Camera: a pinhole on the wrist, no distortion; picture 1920 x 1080 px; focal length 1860.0 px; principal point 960.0 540.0 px. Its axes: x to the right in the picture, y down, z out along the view. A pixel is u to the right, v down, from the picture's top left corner.
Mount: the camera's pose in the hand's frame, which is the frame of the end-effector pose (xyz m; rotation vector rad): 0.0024 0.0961 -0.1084 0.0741 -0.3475 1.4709
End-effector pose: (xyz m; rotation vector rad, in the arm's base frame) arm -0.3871 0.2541 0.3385 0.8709 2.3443 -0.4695
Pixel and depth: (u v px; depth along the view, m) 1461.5 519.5 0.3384
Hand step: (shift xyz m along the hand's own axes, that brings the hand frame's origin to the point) -0.0509 0.0955 0.2380
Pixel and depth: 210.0 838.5 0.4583
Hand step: -0.1653 -0.1922 0.2636
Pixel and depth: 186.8 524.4 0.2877
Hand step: -0.0554 -0.0935 0.1320
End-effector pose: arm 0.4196 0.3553 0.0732 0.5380 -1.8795 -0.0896
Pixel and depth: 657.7 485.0 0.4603
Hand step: -0.0736 -0.0965 0.3097
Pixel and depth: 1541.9 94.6 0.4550
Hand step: 0.0339 0.1031 0.3796
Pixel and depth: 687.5 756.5 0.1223
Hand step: -0.0352 0.0487 0.0003
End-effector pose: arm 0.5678 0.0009 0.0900 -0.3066 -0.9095 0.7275
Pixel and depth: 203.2 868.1 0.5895
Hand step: -0.2227 -0.2758 0.3679
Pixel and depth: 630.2 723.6 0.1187
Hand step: -0.0322 0.0464 -0.0035
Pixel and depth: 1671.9 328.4 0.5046
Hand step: -0.0228 0.1445 0.4322
